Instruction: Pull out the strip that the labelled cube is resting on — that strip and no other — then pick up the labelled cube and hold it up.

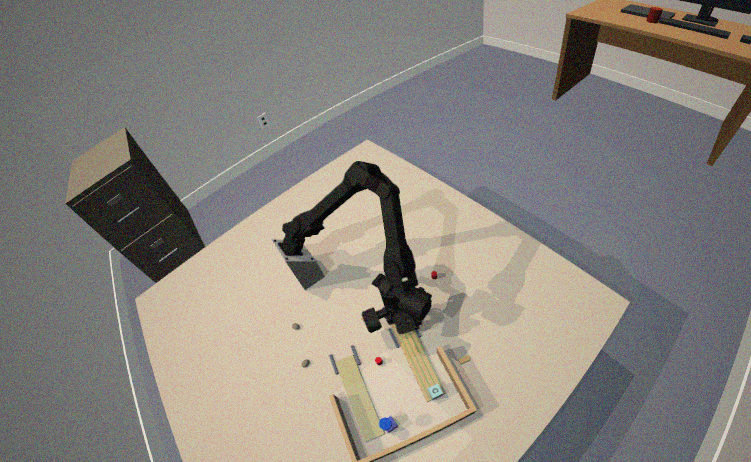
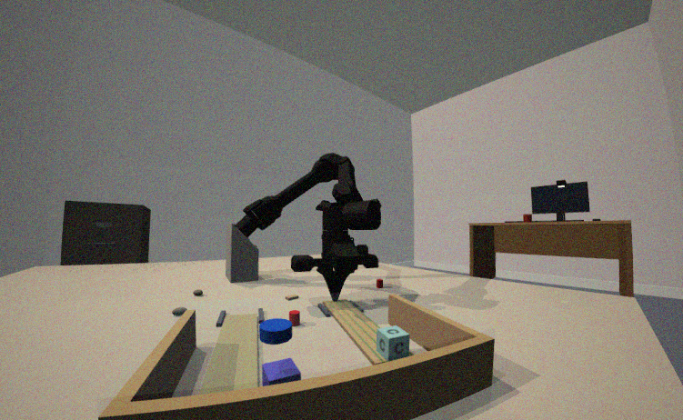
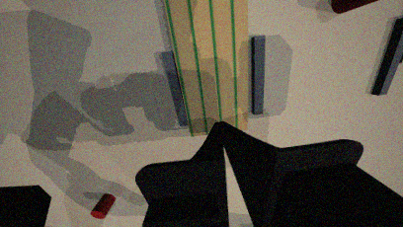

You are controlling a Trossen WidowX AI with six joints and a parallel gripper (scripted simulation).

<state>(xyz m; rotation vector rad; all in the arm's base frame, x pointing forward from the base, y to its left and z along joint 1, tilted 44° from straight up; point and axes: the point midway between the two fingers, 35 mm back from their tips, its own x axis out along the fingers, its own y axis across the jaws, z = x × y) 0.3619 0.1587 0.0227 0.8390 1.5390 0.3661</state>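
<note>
My gripper tip is now 11 cm short of the striped strip and 3 cm to the left of it. Also, from my gripper tip: teal labelled cube (22 cm ahead, 6 cm to the right, 1 cm above); blue disc (21 cm ahead, 21 cm to the right, 6 cm above).
</note>
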